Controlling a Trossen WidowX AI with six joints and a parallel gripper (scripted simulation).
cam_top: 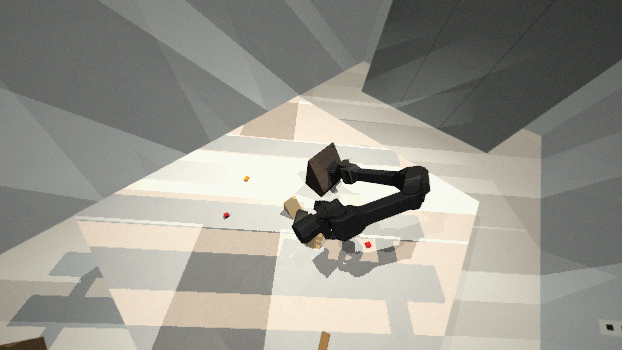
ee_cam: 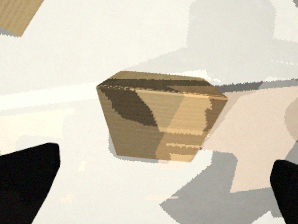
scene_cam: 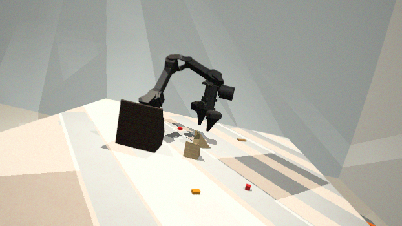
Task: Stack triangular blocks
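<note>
Now: gripper tip 7 cm above the tan triangular block, 1 cm to the left of it and 1 cm past it. Also, from my gripper tip: brown piece (23 cm ahead, 22 cm to the left, 8 cm below).
</note>
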